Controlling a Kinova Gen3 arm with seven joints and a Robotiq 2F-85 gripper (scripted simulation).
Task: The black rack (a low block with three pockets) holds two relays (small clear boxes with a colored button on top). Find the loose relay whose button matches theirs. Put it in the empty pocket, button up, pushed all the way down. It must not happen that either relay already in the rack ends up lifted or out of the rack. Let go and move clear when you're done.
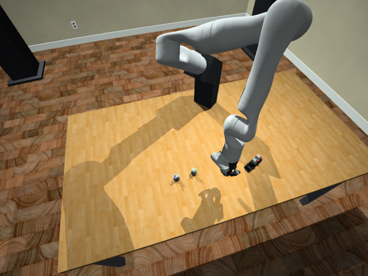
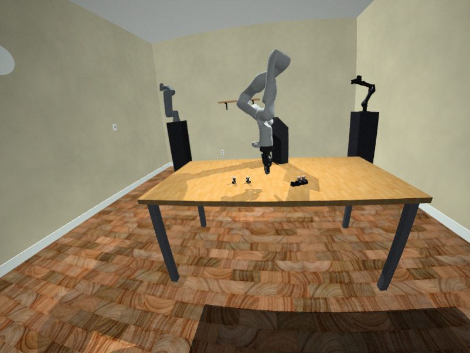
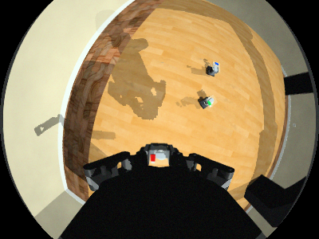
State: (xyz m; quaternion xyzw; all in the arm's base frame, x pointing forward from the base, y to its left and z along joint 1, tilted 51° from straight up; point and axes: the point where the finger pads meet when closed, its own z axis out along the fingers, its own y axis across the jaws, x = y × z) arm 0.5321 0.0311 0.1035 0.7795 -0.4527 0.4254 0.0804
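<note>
The black rack is 30 mm behind my hand, 200 mm to the left of it and 100 mm below it.
</note>
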